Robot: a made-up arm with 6 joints.
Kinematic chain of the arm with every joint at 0, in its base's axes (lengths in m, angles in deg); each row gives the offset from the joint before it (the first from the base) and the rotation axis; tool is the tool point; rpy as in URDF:
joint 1: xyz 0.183 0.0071 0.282 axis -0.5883 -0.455 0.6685
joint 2: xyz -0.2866 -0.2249 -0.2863 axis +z
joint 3: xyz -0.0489 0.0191 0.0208 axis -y
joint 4: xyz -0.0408 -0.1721 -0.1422 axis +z
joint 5: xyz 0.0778 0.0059 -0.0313 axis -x
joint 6: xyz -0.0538 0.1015 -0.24 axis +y
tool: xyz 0.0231 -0.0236 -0.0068 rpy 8 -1.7 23.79
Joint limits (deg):
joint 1: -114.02..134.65
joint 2: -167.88..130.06
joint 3: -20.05..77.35
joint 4: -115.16..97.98
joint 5: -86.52..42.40
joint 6: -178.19..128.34
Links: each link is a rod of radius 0.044 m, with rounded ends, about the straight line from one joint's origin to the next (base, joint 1, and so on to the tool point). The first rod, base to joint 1, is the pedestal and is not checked.
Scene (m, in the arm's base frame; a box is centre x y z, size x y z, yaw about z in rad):
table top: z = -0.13
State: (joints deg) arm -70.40 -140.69 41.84 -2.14 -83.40 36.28
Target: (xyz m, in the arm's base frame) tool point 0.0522 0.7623 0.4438
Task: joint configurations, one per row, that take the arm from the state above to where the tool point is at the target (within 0.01 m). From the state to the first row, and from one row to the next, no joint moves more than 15 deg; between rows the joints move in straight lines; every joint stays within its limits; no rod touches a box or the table.
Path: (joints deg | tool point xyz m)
1: -77.67 -143.45 36.40 -4.05 -70.84 36.16 | -0.3211 0.3203 0.1385
2: -84.94 -146.21 30.96 -5.96 -58.28 36.05 | -0.3215 0.4326 0.1890
3: -92.21 -148.97 25.52 -7.87 -45.72 35.93 | -0.2830 0.5468 0.2532
4: -99.48 -151.73 20.08 -9.78 -33.17 35.82 | -0.2039 0.6480 0.3235
5: -106.75 -154.49 14.64 -11.69 -20.61 35.70 | -0.0886 0.7230 0.3903
6: -114.02 -157.25 9.20 -13.60 -8.05 35.58 | 0.0522 0.7623 0.4438

